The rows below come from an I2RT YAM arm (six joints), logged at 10 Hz.
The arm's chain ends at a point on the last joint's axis. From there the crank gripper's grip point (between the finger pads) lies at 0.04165 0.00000 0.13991 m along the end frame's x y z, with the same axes.
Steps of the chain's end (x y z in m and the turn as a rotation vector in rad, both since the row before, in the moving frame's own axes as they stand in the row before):
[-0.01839 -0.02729 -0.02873 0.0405 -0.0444 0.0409]
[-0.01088 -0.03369 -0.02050 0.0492 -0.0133 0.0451]
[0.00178 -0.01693 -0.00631 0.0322 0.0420 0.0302]
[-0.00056 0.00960 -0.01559 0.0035 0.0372 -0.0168]
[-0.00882 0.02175 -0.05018 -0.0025 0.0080 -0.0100]
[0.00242 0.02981 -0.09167 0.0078 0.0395 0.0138]
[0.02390 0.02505 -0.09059 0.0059 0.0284 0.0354]
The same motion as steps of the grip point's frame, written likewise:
[-0.02456 -0.03141 -0.02710 0.0405 -0.0444 0.0409]
[-0.01263 -0.03875 -0.02008 0.0492 -0.0133 0.0451]
[0.00766 -0.02006 -0.00823 0.0322 0.0420 0.0302]
[0.00460 0.00837 -0.01724 0.0035 0.0372 -0.0168]
[-0.00770 0.02168 -0.05052 -0.0025 0.0080 -0.0100]
[0.00792 0.02934 -0.09343 0.0078 0.0395 0.0138]
[0.02784 0.02577 -0.09183 0.0059 0.0284 0.0354]

